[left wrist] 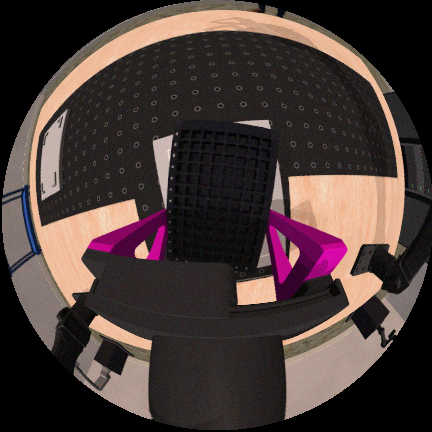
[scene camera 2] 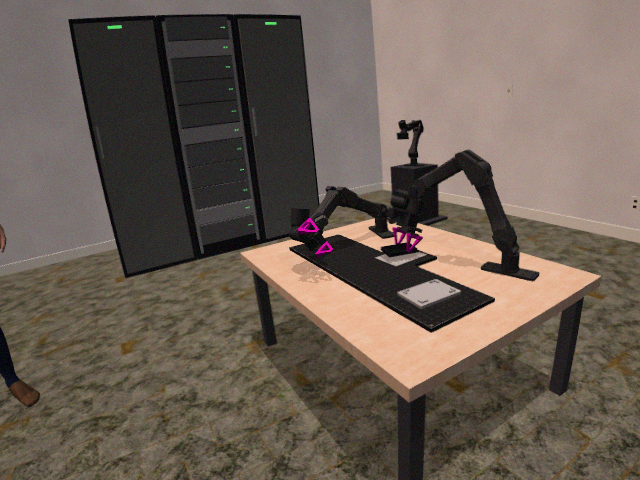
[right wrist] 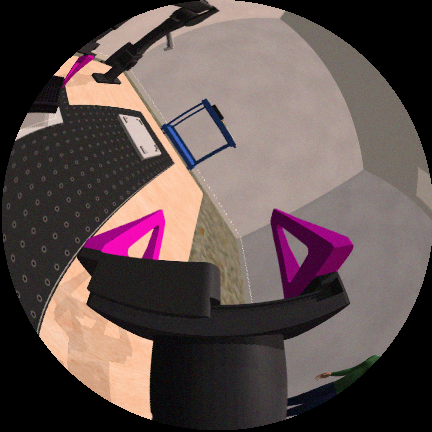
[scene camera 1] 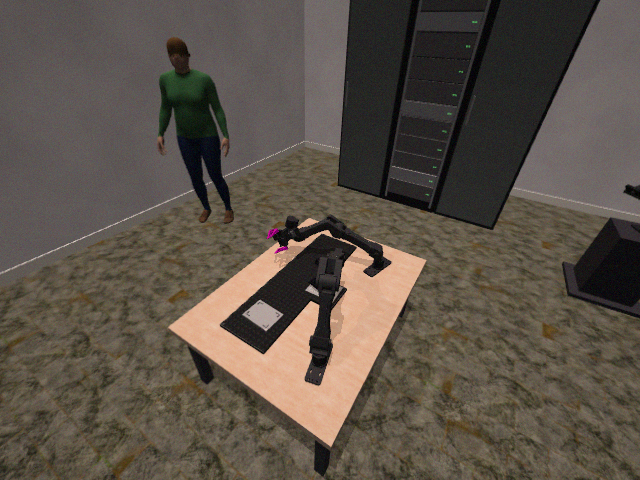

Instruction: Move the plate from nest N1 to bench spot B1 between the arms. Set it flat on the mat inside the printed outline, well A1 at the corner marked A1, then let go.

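Frame: origin at the left arm's base, x left, y ahead, z down, level; millimetres.
Seen in the pictures: left gripper, fingertip midpoint: (left wrist: 216, 214) (scene camera 2: 402, 249); right gripper, fingertip midpoint: (scene camera 2: 325, 240) (right wrist: 217, 214) (scene camera 1: 271, 246); left arm's base at its link origin: (scene camera 2: 509, 272) (right wrist: 106, 79) (scene camera 1: 319, 361); right arm's base at its link origin: (left wrist: 372, 256) (scene camera 2: 381, 232) (scene camera 1: 377, 267).
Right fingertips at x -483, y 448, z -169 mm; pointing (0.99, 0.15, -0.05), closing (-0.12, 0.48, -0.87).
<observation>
Pixels of each thing's top centre, then the offset from my right fingertips to it. Level surfaces: height alone.
- black many-welled plate at its top centre: (left wrist: 218, 200) (scene camera 2: 399, 247) dx +76, dy -329, dz +111 mm
- black perforated board at its surface level: dz +156 mm
- wooden table at its surface level: dz +169 mm
- light nest block at its top centre: (left wrist: 46, 156) (right wrist: 141, 132) (scene camera 2: 429, 289) (scene camera 1: 262, 313) dx +349, dy -110, dz +138 mm
The black many-welled plate (scene camera 2: 397, 250) (left wrist: 220, 185) (right wrist: 46, 96) is between the magenta fingers of my left gripper (scene camera 2: 405, 246) (left wrist: 216, 214), which is shut on it. The plate hangs low over the light mat (scene camera 1: 311, 290) (scene camera 2: 395, 260) (left wrist: 161, 155) (right wrist: 42, 125) between the arms and looks a little turned against it in the left wrist view. A bit of printed outline shows at the plate's edge; the plate hides most of it. No A1 mark is readable. My right gripper (scene camera 1: 275, 241) (scene camera 2: 316, 237) (right wrist: 217, 214) is open and empty beyond the board's far end.
A black perforated board (scene camera 1: 289, 281) (scene camera 2: 361, 268) (left wrist: 230, 90) (right wrist: 65, 165) lies on the wooden table (scene camera 1: 217, 310) (scene camera 2: 356, 330). A light nest block (scene camera 1: 262, 315) (scene camera 2: 429, 292) (left wrist: 53, 155) (right wrist: 141, 136) with dark corner brackets sits near one end. A person (scene camera 1: 191, 103) stands beyond the table.
</observation>
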